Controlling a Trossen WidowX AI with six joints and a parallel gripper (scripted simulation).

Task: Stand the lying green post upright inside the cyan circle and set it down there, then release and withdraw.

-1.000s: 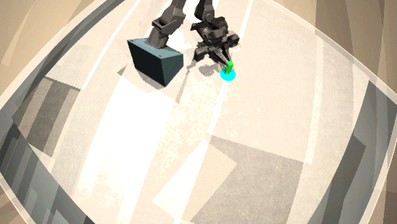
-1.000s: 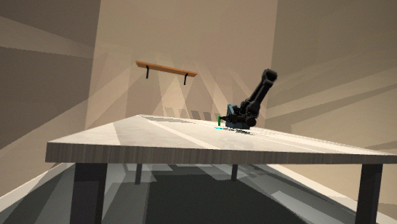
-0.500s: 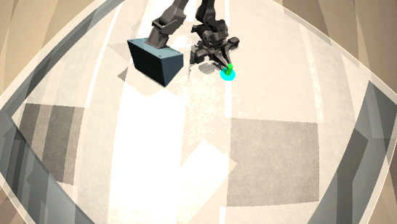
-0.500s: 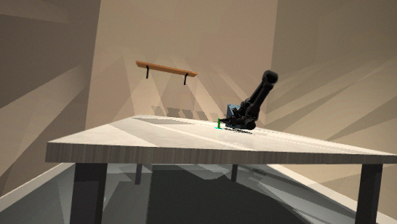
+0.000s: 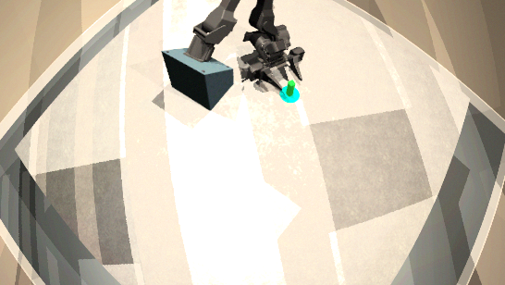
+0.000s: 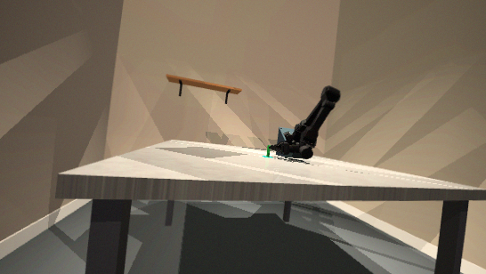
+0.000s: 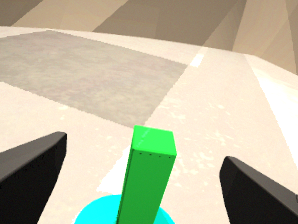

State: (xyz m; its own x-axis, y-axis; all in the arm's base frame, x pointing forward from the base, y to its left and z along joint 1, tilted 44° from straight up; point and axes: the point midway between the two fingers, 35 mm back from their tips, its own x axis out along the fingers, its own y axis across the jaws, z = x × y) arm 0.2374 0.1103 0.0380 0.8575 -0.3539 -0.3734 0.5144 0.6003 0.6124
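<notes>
Now: the green post 20 mm below my gripper tip. Round my gripper tip: cyan circle 60 mm below.
</notes>
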